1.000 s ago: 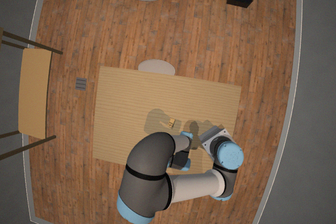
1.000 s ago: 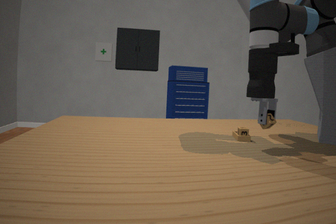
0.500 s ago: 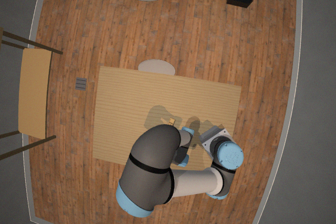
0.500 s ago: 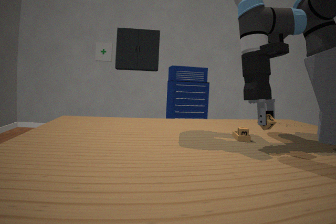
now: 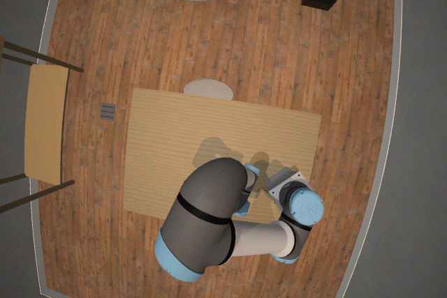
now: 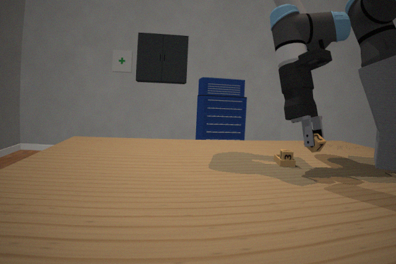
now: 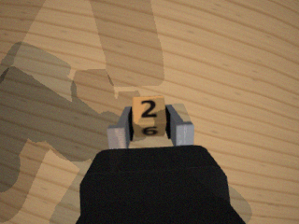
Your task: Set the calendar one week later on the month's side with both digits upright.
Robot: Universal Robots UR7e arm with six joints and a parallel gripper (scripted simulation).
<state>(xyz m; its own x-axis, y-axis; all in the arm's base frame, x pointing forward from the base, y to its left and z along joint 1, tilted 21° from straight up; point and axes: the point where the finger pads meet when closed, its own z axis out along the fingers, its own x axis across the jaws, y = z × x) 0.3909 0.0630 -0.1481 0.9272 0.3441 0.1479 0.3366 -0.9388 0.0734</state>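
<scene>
My gripper is now 1 cm above the wooden date cube. Round my hand: wooden calendar tray: 15 cm to the right, 9 cm below, 2 cm behind.
</scene>
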